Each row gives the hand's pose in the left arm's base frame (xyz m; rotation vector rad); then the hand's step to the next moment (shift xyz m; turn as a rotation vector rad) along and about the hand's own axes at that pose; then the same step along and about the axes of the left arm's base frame.
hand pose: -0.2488 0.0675 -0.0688 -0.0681 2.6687 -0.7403
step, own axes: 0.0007 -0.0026 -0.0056 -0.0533 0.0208 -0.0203
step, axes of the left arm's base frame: -0.0028 0.0004 0.0055 0.0433 0.0354 0.0235
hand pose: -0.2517 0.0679 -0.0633 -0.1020 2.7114 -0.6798
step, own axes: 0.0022 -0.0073 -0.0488 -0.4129 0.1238 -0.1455
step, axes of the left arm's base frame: -0.0190 0.0149 0.0431 0.3391 0.2362 0.1902
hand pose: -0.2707 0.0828 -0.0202 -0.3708 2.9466 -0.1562
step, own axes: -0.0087 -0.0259 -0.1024 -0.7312 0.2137 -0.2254
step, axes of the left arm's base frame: -0.0038 -0.0143 0.1049 0.6076 0.4103 0.3059
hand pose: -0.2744 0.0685 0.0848 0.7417 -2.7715 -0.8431
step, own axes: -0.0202 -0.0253 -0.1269 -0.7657 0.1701 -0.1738
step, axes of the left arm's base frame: 0.0634 -0.0693 0.0913 0.6412 0.4211 0.2386
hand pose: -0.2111 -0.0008 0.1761 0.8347 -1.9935 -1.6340
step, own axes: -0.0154 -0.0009 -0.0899 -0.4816 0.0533 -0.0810
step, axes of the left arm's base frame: 0.0709 -0.0541 0.0191 0.3942 0.2785 0.0916
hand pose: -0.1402 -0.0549 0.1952 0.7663 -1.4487 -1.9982
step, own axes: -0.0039 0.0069 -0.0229 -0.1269 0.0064 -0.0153
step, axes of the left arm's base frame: 0.0199 -0.0138 0.0012 0.0987 0.0793 0.0184
